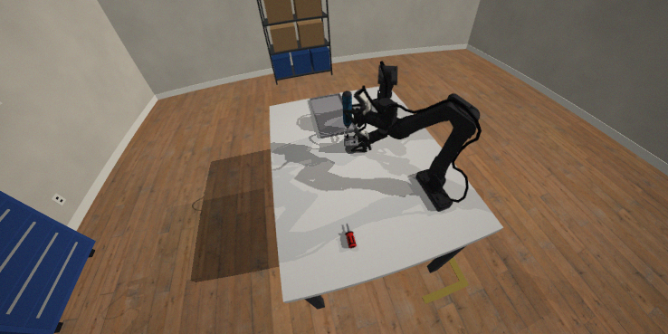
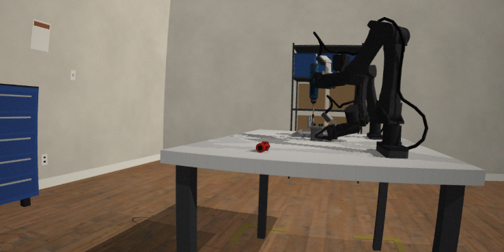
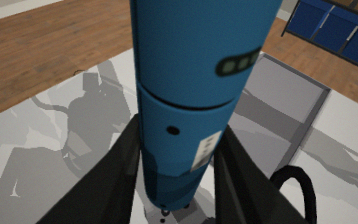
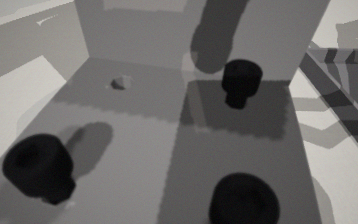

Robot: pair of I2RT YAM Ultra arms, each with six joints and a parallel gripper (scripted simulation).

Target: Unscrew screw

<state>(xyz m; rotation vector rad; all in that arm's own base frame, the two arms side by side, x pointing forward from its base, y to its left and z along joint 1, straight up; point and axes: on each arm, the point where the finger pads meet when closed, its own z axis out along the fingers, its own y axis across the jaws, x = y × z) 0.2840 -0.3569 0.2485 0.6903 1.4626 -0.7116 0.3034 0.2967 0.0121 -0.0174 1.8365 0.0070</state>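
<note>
Right now the joint module is 10 mm above my right hand. The rest, counted from my right hand: bit (20 mm ahead, 10 mm to the left, 120 mm above); flat grey tray (40 mm ahead, 340 mm to the right, 20 mm below); grey bracket (50 mm above).
</note>
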